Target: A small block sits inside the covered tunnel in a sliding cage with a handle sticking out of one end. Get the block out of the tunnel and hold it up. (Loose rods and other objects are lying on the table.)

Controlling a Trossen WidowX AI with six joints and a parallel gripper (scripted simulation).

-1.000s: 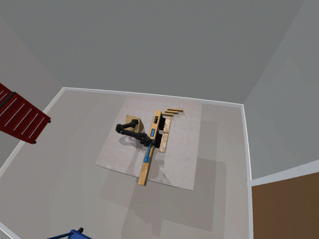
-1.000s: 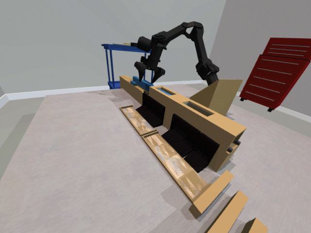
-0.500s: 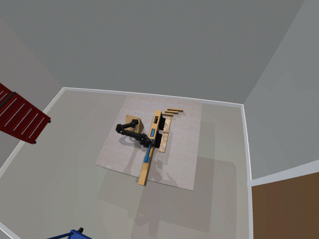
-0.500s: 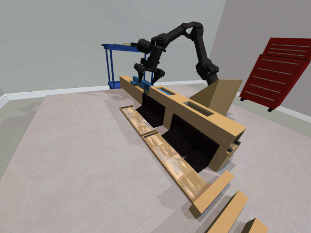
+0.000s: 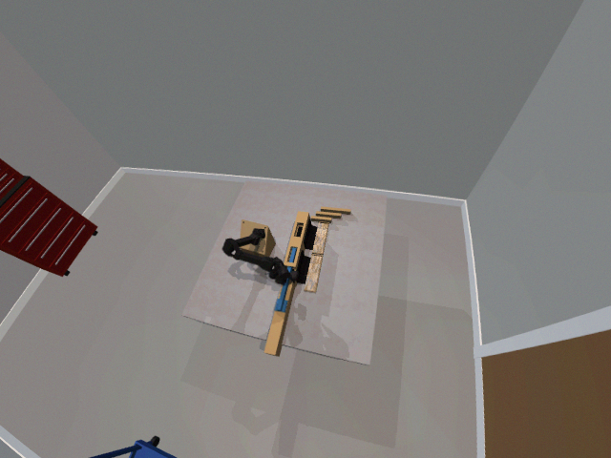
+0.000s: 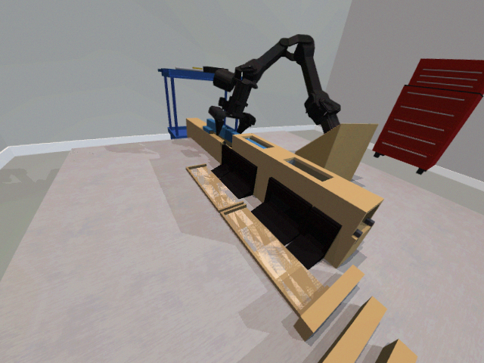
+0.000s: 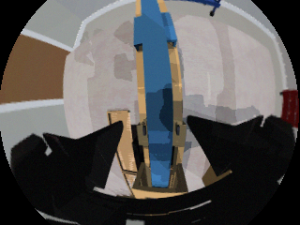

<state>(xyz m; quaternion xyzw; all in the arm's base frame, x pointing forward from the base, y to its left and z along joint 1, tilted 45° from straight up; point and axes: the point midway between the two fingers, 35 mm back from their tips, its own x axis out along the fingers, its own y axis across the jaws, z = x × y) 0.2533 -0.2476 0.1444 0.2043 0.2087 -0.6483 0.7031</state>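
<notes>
My gripper tip is 8 cm to the right of the tan covered tunnel, 5 cm above it and 2 cm short of it.
</notes>
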